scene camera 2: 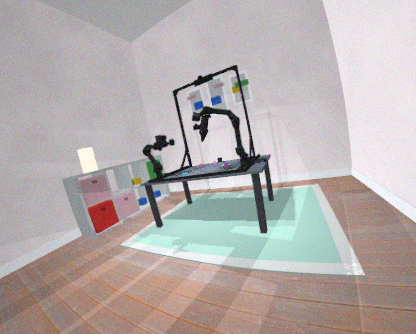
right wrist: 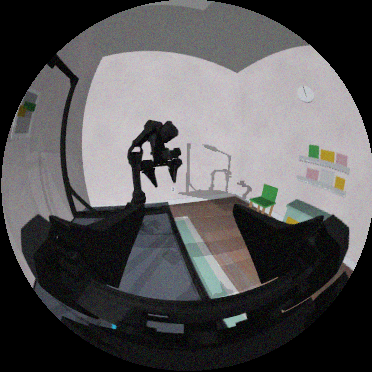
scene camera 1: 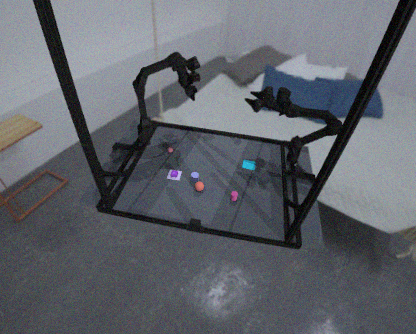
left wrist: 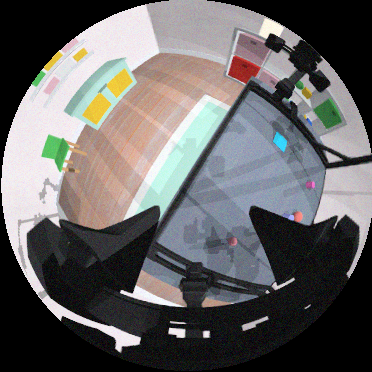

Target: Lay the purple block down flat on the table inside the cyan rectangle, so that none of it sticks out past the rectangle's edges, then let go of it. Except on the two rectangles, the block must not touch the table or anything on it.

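Places are measured from the left arm's base along level axes (x ahead, y left, z up), in centimetres.
Where they show: left gripper, fingertip midpoint: [scene camera 2: 202, 141] [right wrist: 165, 184] [scene camera 1: 191, 96] [left wrist: 206, 210]; right gripper, fingertip midpoint: [scene camera 2: 170, 141] [right wrist: 189, 208] [scene camera 1: 247, 95]; left arm's base, link origin: [scene camera 2: 245, 164] [scene camera 1: 144, 140] [left wrist: 193, 270]; right arm's base, link origin: [scene camera 2: 159, 176] [scene camera 1: 292, 159] [left wrist: 275, 97].
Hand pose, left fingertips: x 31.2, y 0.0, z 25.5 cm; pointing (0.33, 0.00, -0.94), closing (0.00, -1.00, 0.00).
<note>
Things, the pixels of their top centre, and the offset from my left fingertips. "spot": a spot on its surface instead.
- small purple block, top centre: [scene camera 1: 174, 172] dx -20.6, dy -33.6, dz -25.5 cm
- pale rectangle, surface spot: [scene camera 1: 170, 178] spot: dx -23.4, dy -35.4, dz -27.5 cm
- cyan rectangle, surface spot: [left wrist: 280, 142] [scene camera 1: 247, 165] spot: dx +22.6, dy -39.0, dz -27.3 cm
- violet cylinder, top centre: [scene camera 1: 194, 174] dx -11.1, dy -40.5, dz -23.3 cm
- orange-red ball, top centre: [scene camera 1: 199, 183] [left wrist: 300, 217] dx -11.0, dy -47.6, dz -22.4 cm
- magenta cylinder, top centre: [scene camera 1: 234, 193] [left wrist: 312, 184] dx +3.8, dy -59.2, dz -23.3 cm
- small pink-red ball, top centre: [left wrist: 233, 243] [scene camera 1: 170, 147] dx -17.8, dy -13.9, dz -24.0 cm
The small purple block [scene camera 1: 174, 173] rests on the pale rectangle [scene camera 1: 170, 178] at the left of the table in scene camera 1. The cyan rectangle [scene camera 1: 249, 164] [left wrist: 280, 142] lies bare on the table, right of centre in scene camera 1. My left gripper [scene camera 1: 192, 96] [scene camera 2: 203, 137] [left wrist: 206, 210] [right wrist: 165, 184] is open and empty, high above the table and pointing down. My right gripper [scene camera 1: 249, 98] [right wrist: 189, 208] is open and empty, raised above the table's far side in scene camera 1. The purple block cannot be made out in either wrist view.
A violet cylinder [scene camera 1: 195, 175] and an orange-red ball [scene camera 1: 199, 186] [left wrist: 298, 216] stand right of the block. A magenta cylinder [scene camera 1: 234, 195] [left wrist: 310, 185] stands nearer the front. A small pink-red ball [scene camera 1: 170, 150] [left wrist: 233, 241] lies behind the block. A black frame [scene camera 1: 247, 240] borders the table.
</note>
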